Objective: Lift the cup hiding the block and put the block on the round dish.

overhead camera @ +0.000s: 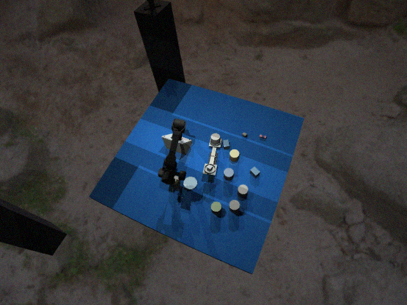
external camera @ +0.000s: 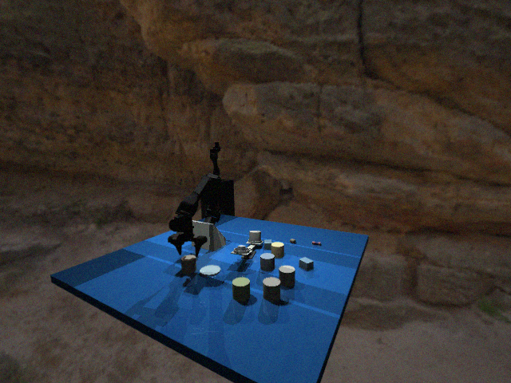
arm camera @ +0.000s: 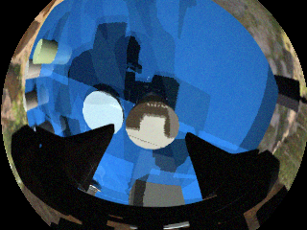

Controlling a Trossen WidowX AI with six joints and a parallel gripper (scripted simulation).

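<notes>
The round dish lies 10 cm ahead of my gripper tip, 5 cm to the left of it and 7 cm below it. Also, from my gripper tip: small balance (15 cm ahead, 30 cm to the left, 4 cm below).
</notes>
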